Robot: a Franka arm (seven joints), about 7 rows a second.
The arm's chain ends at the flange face. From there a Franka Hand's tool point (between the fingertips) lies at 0.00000 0.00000 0.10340 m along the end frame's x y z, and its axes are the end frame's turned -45 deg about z.
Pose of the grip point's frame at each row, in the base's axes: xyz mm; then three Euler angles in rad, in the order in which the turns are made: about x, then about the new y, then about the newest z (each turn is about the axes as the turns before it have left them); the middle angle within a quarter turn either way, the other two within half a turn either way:
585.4 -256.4 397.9 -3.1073 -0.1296 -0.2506
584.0 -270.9 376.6 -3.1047 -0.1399 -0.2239
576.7 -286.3 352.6 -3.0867 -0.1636 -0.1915
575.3 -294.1 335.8 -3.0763 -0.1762 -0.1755
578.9 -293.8 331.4 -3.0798 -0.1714 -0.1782
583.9 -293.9 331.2 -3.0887 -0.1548 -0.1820
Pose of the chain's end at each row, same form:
598.8 -259.9 500.4 -3.1073 -0.1296 0.5348
598.4 -274.7 478.9 -3.1047 -0.1399 0.5615
593.5 -291.9 454.5 -3.0867 -0.1636 0.5939
593.4 -300.7 437.4 -3.0763 -0.1762 0.6099
596.5 -300.1 433.1 -3.0798 -0.1714 0.6072
599.8 -299.3 433.2 -3.0887 -0.1548 0.6034

